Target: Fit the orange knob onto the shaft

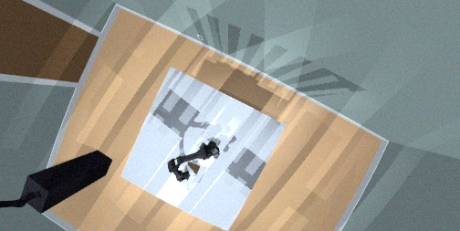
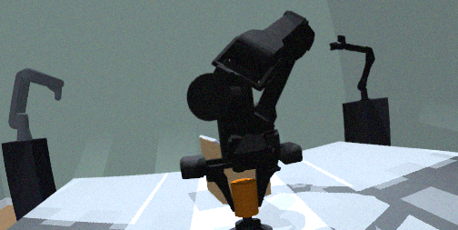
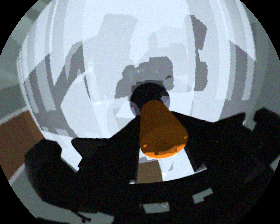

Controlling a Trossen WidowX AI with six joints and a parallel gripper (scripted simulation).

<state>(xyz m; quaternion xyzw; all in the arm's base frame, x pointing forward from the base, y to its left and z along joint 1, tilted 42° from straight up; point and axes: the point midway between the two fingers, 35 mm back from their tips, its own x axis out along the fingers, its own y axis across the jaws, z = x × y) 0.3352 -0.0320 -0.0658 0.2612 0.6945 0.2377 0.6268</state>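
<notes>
Now: the orange knob 2 cm above my gripper tip. Round my gripper tip: dark round pedestal 4 cm below.
</notes>
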